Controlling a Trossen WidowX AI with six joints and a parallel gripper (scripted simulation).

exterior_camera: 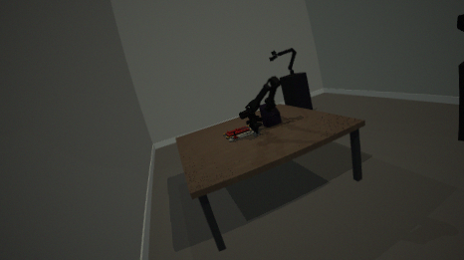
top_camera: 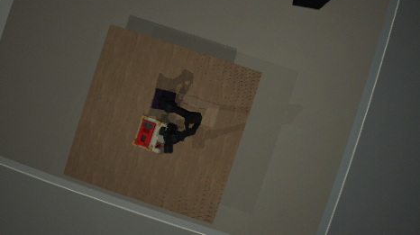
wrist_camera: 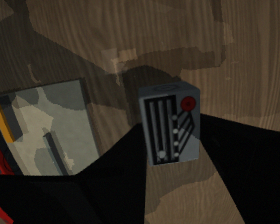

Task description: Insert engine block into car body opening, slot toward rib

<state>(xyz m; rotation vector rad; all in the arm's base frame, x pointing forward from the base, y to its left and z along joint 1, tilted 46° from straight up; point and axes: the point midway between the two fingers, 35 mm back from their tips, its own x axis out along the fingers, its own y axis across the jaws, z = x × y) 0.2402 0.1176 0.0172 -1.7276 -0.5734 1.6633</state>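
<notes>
Now: gripper tip 13 cm short of the grey bracket, 12 cm to the left of it and 2 cm below it. From my gripper tip the other things lie so: engine block 1 cm below.
</notes>
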